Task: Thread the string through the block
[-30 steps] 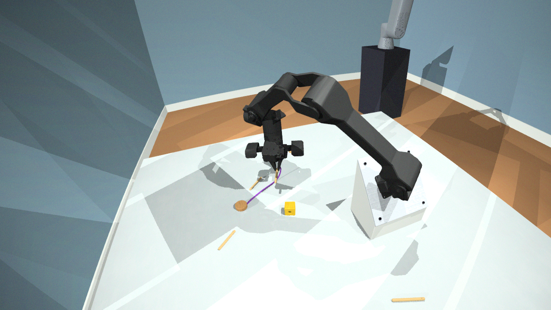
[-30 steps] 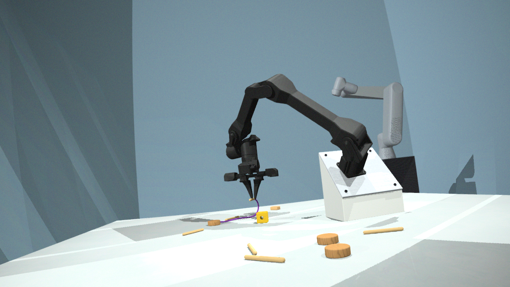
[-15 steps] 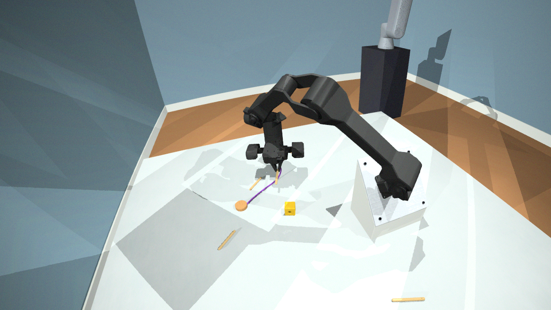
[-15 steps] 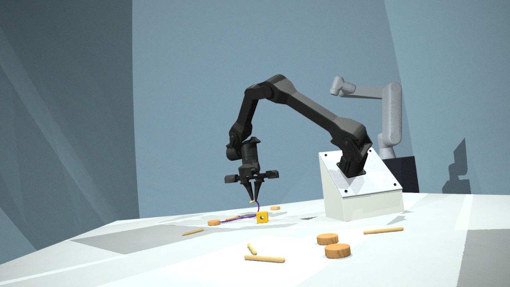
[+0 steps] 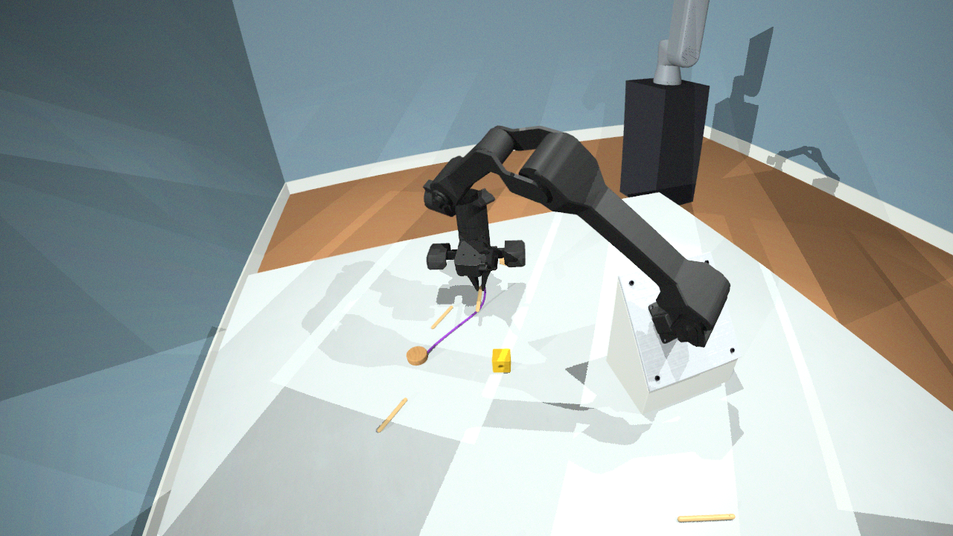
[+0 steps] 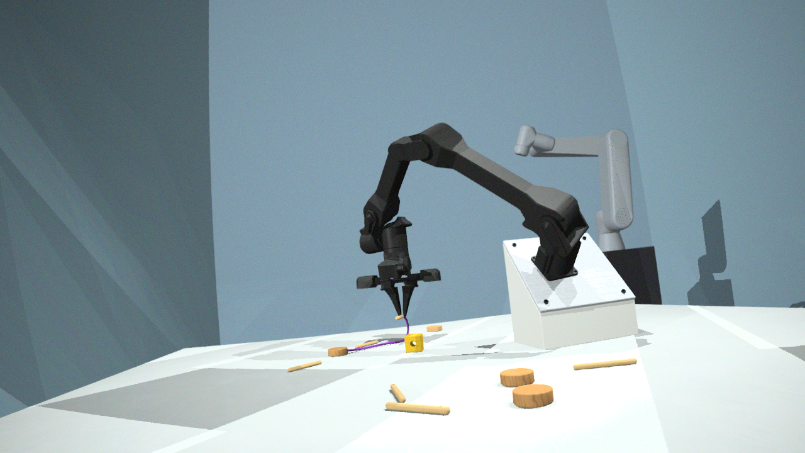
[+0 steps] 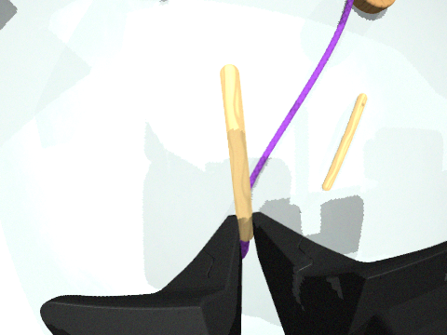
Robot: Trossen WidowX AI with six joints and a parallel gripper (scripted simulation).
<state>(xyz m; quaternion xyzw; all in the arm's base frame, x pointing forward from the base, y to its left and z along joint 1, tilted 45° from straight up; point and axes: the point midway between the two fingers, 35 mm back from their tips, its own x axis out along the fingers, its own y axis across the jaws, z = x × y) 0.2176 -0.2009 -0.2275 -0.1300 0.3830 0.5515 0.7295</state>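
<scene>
Right now my gripper tip is 20 mm short of the yellow block, 160 mm to the right of it and 40 mm above it. Round my gripper tip: small wooden piece (120 mm behind, 140 mm to the right, 50 mm below); round wooden button (160 mm ahead, 80 mm to the left, 50 mm below).
</scene>
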